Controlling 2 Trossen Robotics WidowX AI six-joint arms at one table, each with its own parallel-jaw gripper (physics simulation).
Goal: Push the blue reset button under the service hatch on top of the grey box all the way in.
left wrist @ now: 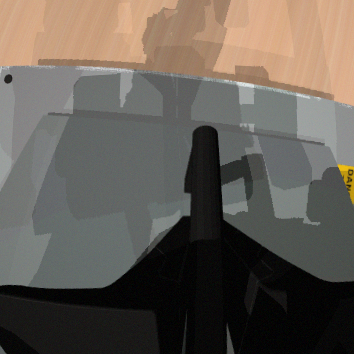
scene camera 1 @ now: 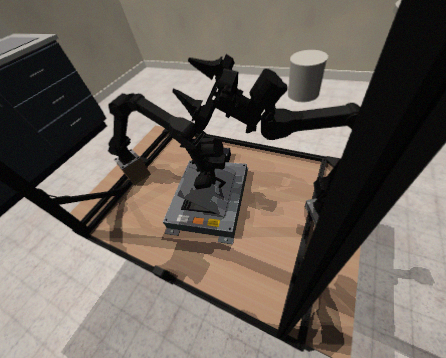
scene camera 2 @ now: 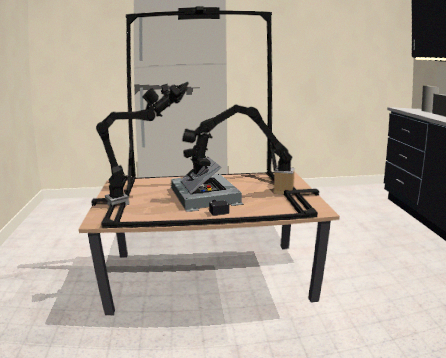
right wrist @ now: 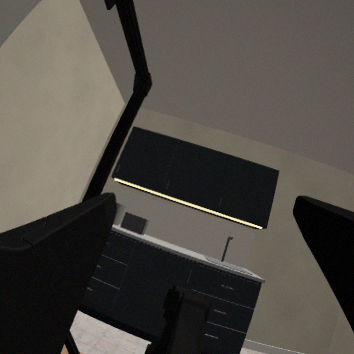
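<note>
The grey box (scene camera 1: 200,228) (scene camera 2: 215,201) (left wrist: 30,90) lies on the table. Its grey service hatch (scene camera 1: 197,201) (scene camera 2: 209,175) (left wrist: 125,175) is raised and tilted above the opening. My left gripper (scene camera 1: 205,181) (scene camera 2: 202,164) (left wrist: 199,223) is over the hatch and shut on its handle, which is mostly hidden by the fingers. In scene camera 2, small red and yellow parts (scene camera 2: 209,188) show in the opening under the hatch. Which spot there is the blue reset button is too small to tell. My right gripper (scene camera 1: 182,75) (scene camera 2: 189,86) (right wrist: 206,203) is open and empty, high above the table.
White, orange (scene camera 1: 198,220) and yellow labels (scene camera 1: 213,222) (left wrist: 347,182) lie along one edge of the box top. A small black block (scene camera 2: 219,207) is at the table's near edge in scene camera 2. A brown block (scene camera 1: 134,170) (scene camera 2: 283,182) is at the left arm's base. Black rails edge the table.
</note>
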